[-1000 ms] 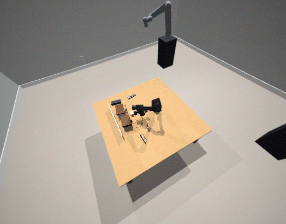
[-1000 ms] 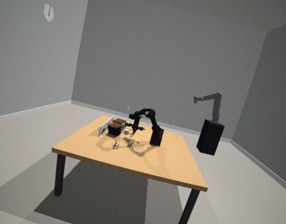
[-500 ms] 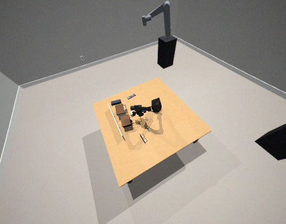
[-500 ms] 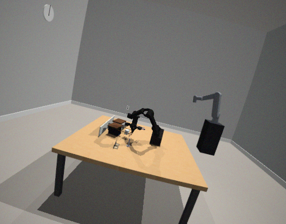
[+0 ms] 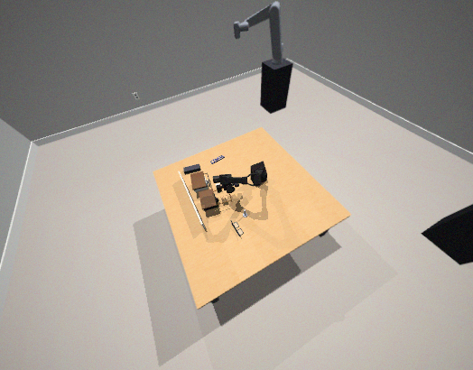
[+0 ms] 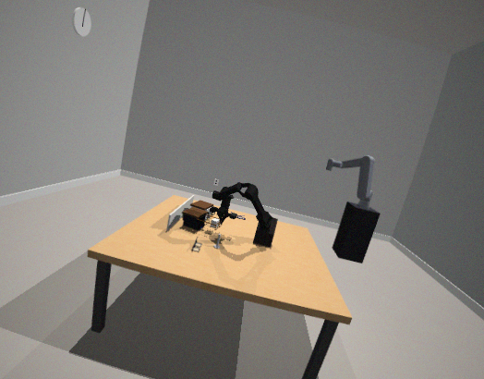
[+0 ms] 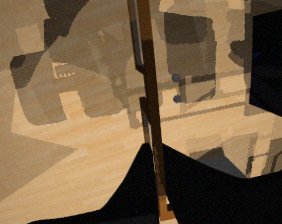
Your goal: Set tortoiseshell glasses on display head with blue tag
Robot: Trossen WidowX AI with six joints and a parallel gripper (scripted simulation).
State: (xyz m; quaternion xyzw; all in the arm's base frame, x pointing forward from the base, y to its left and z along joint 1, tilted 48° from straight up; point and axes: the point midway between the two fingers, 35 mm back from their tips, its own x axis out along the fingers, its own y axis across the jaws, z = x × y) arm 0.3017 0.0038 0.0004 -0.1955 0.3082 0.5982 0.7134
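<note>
My gripper tip is now 11 cm to the left of the white block, 5 cm short of it and 4 cm above it. Round my gripper tip: dark case (46 cm to the right, 19 cm ahead, 5 cm below); then white back panel (31 cm ahead, 11 cm to the right, 1 cm below); then small grey stand (24 cm to the left, 4 cm below, 3 cm behind).
</note>
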